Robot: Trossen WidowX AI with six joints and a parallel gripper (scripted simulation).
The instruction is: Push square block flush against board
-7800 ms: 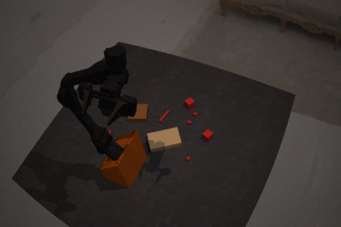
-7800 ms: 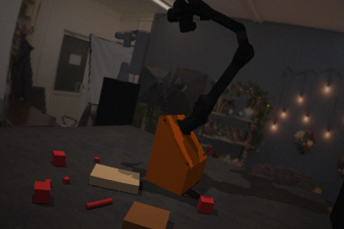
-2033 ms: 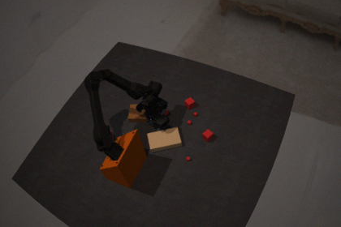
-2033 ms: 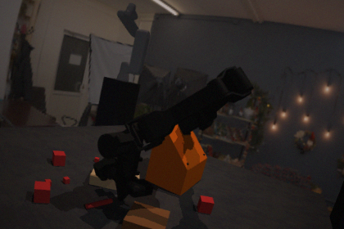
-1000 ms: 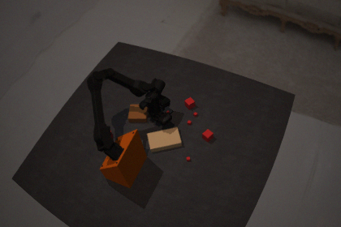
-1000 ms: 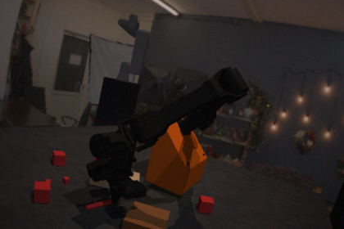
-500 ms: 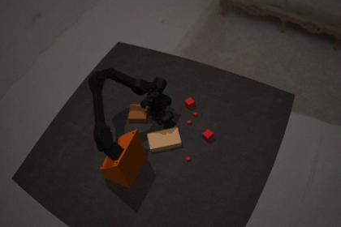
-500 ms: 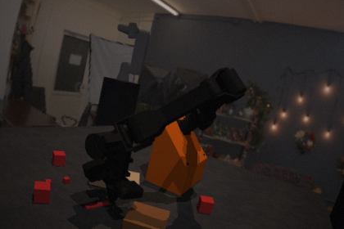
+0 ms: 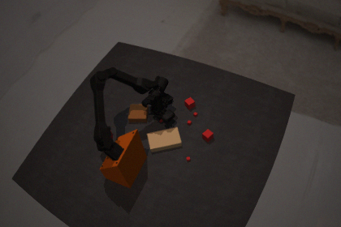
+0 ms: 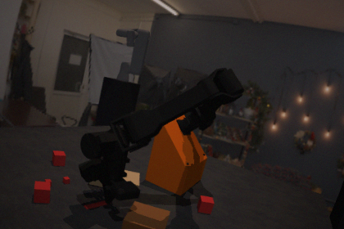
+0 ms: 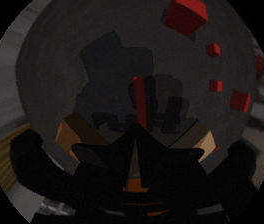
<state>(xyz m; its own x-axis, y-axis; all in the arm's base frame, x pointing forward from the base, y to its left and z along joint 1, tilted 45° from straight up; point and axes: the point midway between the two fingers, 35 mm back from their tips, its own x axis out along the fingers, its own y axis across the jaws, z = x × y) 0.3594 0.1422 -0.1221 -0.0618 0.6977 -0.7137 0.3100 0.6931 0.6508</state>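
Right now the thin red stick is 20 mm ahead of my gripper tip and 10 mm to the right of it. Round my gripper tip: board 110 mm behind, 80 mm to the right, 10 mm above; square block 120 mm to the left, 20 mm behind, 10 mm above.
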